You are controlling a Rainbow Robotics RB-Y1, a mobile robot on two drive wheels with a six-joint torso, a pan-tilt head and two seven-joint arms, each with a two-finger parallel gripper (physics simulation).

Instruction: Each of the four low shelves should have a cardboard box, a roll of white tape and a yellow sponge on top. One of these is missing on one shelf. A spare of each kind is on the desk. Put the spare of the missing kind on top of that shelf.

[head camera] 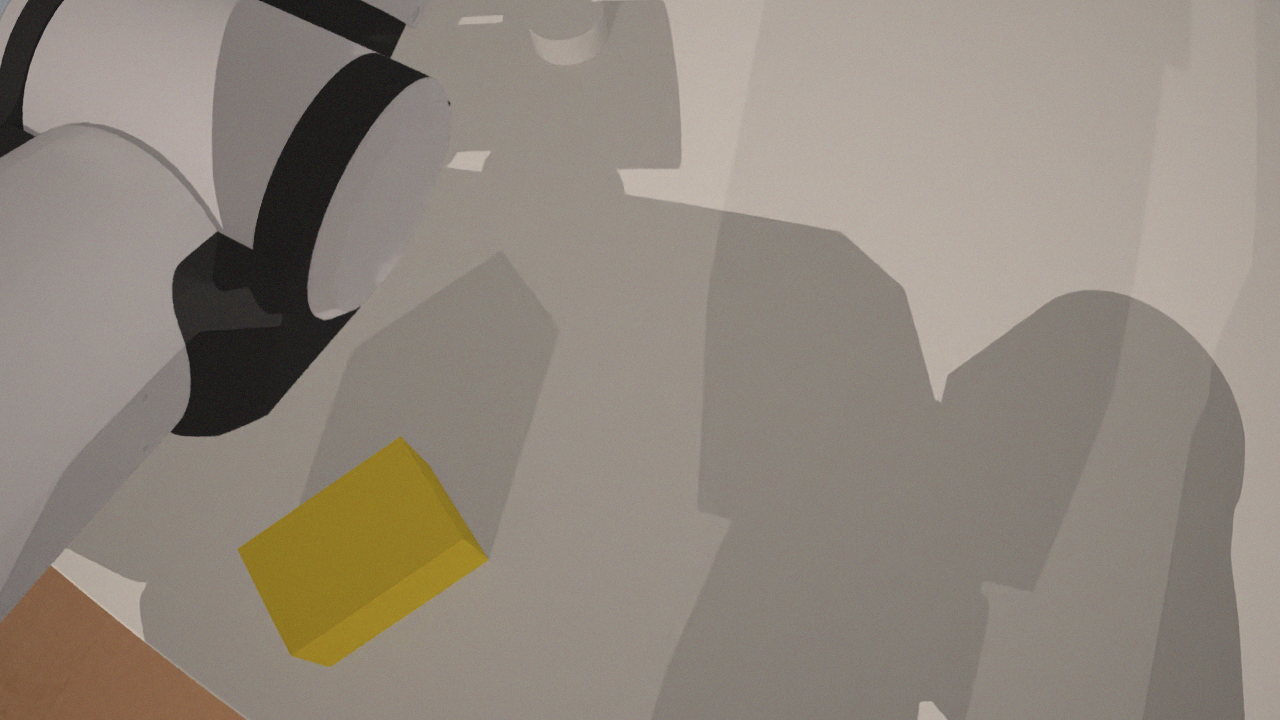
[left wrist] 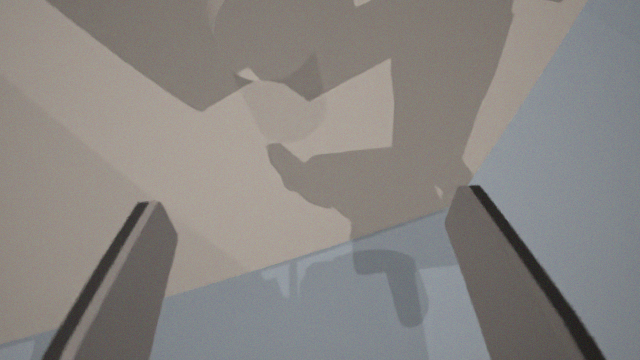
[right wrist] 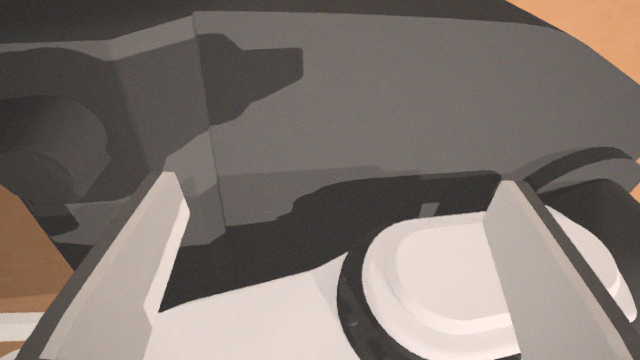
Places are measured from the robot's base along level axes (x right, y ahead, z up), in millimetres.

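Pixels of known places: left gripper, fingertip midpoint: (left wrist: 311, 212); right gripper, fingertip midpoint: (right wrist: 336, 197).
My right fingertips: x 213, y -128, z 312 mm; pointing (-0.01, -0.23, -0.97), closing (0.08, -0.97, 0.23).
Behind a point stands the place of what it marks.
A yellow sponge (head camera: 358, 546) {x -230, y 190, z 766 mm} lies flat on a pale top (head camera: 850, 116) {x -74, y 523, z 721 mm} (left wrist: 200, 160) {x -200, y 630, z 721 mm} in the head view. A roll of white tape (head camera: 565, 46) {x -256, y 521, z 739 mm} (left wrist: 265, 40) {x -262, y 546, z 745 mm} stands on the same top, at the head view's upper edge and at the left wrist view's top. My left gripper (left wrist: 311, 212) {x -253, y 565, z 829 mm} is open and empty, and the tape roll lies beyond its fingertips, apart from them. In the head view the left gripper does not show. My right gripper (right wrist: 336, 197) {x 213, y -128, z 312 mm} is open and empty, over the robot's own dark and white body. No cardboard box shows.
The robot's left arm (head camera: 98, 295) {x -198, y 200, z 1015 mm} fills the head view's left side. A brown surface (head camera: 80, 653) {x -962, y -50, z 1 mm} lies beyond the pale top's edge at lower left. A blue-grey surface (left wrist: 575, 150) {x -858, y 983, z 683 mm} lies beyond the edge in the left wrist view. Large shadows cross the top.
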